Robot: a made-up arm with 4 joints. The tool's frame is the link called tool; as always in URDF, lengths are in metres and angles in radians.
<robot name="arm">
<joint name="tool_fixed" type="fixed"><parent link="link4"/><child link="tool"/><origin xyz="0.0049 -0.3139 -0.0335" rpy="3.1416 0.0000 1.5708"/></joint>
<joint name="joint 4" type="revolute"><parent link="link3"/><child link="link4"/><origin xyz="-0.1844 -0.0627 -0.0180" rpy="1.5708 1.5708 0.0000"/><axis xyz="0 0 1"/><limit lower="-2.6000" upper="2.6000" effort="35" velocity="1.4"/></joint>
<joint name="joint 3" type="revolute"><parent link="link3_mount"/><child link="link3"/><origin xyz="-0.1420 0.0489 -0.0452" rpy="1.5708 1.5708 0.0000"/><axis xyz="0 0 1"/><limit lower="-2.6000" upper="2.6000" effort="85" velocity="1.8"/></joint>
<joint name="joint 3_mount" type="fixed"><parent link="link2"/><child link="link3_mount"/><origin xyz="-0.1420 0.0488 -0.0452" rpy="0.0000 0.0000 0.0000"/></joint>
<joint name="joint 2" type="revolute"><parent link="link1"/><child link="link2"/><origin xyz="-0.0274 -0.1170 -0.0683" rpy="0.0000 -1.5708 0.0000"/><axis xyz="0 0 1"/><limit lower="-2.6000" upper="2.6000" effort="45" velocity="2.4"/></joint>
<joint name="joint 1" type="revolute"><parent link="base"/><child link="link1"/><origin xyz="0.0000 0.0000 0.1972" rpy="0.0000 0.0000 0.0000"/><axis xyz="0 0 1"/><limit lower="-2.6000" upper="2.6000" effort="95" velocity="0.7"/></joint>
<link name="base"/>
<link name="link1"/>
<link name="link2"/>
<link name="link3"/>
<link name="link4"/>
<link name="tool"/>
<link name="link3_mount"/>
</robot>
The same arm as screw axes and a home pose.
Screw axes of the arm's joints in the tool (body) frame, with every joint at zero. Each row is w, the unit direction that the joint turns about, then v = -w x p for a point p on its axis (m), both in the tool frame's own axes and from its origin. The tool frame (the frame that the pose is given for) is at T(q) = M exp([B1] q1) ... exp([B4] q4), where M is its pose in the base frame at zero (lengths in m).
B1: w -0.000004 0.000011 1 v -0.0036 -0.4353 0
B2: w -1 0 -0.000004 v 0 -0.3132 -0.1206
B3: w 0 -1 0.000011 v 0.0292 0 -0.4983
B4: w 0.000004 -0.000011 -1 v 0.0049 0.3139 0
M: xyz -0.4353 0.0036 -0.1843 (m) rpy 0 0 0 (rad, as in URDF)
Joint limits (rad, base to tool): -2.6..2.6 -2.6..2.6 -2.6..2.6 -2.6..2.6

